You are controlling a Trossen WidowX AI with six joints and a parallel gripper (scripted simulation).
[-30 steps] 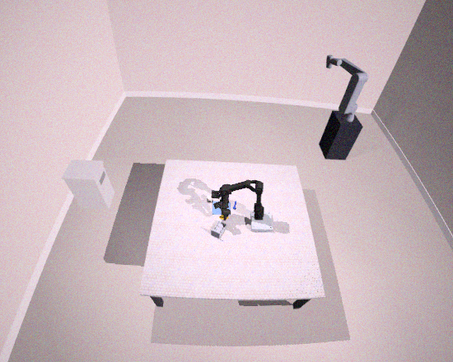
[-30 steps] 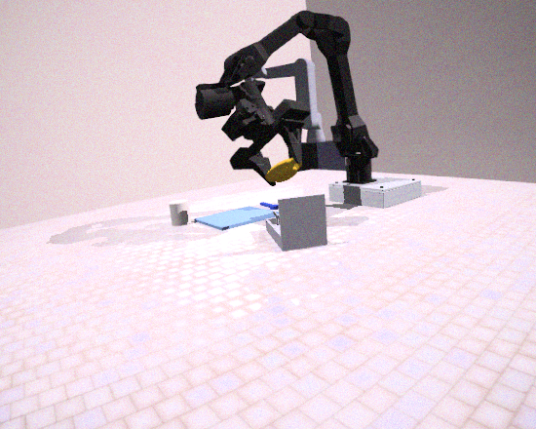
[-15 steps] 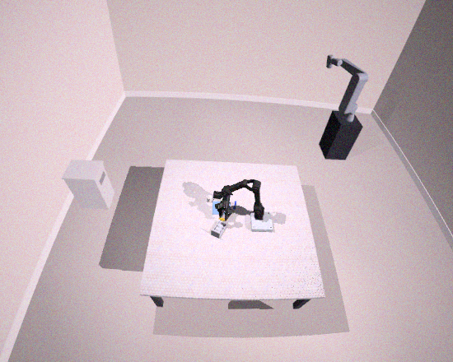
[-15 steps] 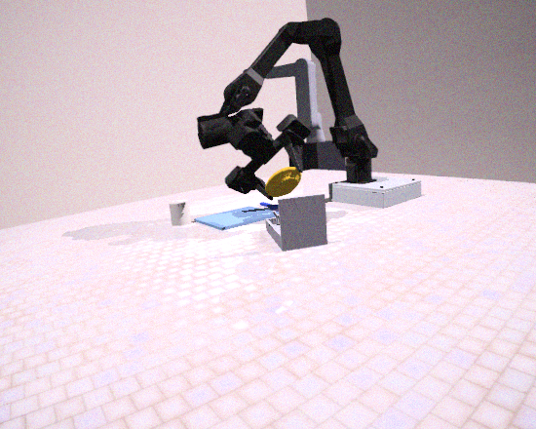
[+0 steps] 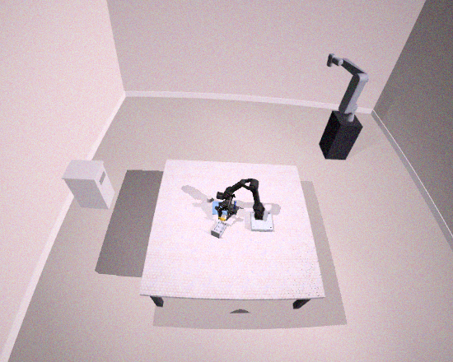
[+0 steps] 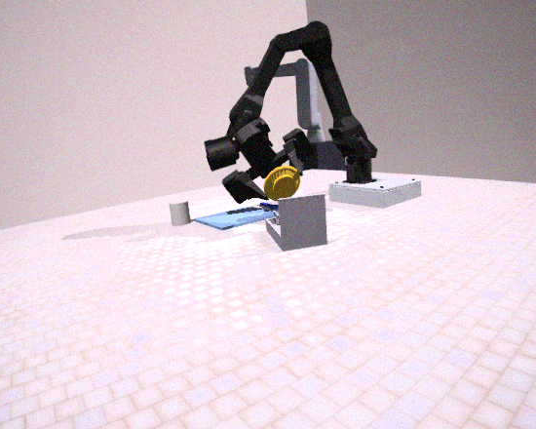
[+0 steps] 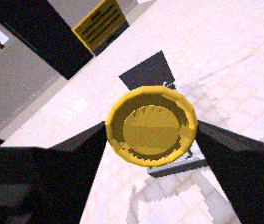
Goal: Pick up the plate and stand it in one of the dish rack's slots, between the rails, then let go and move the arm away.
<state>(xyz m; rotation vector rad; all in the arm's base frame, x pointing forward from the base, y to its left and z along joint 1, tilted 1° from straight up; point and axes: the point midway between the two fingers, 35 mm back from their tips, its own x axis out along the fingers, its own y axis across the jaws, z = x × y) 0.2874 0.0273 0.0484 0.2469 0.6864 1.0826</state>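
Right now the grey dish rack is 60 mm below my gripper tip, 40 mm to the left of it and 20 mm ahead of it. Also, from my gripper tip: yellow plate 10 mm to the right; cup 250 mm to the right, 100 mm ahead, 60 mm below; blue mat 170 mm to the right, 80 mm below.
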